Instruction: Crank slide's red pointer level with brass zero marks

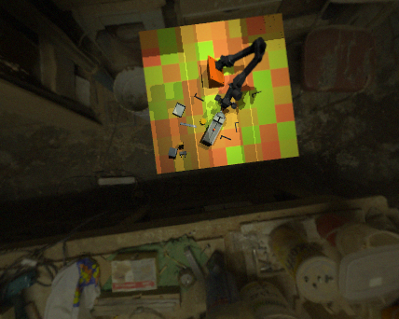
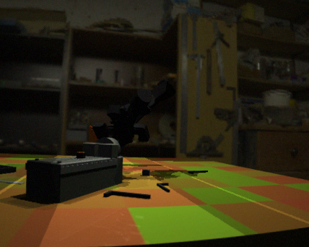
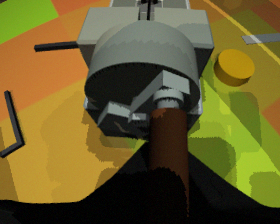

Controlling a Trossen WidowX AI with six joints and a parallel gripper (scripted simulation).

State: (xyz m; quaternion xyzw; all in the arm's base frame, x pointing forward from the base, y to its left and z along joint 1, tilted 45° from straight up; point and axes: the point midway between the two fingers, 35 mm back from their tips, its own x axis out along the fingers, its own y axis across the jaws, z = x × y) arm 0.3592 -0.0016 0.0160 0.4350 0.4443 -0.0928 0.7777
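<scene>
Right now my gripper tip is 3 cm below the brown crank handle, 1 cm to the right of it and 1 cm past it. The rest, counted from my gripper tip: yellow disc (16 cm to the right, 8 cm below, 5 cm ahead); then red pointer (15 cm ahead, 8 cm to the right); then small cube (13 cm to the left, 8 cm below, 8 cm behind).
</scene>
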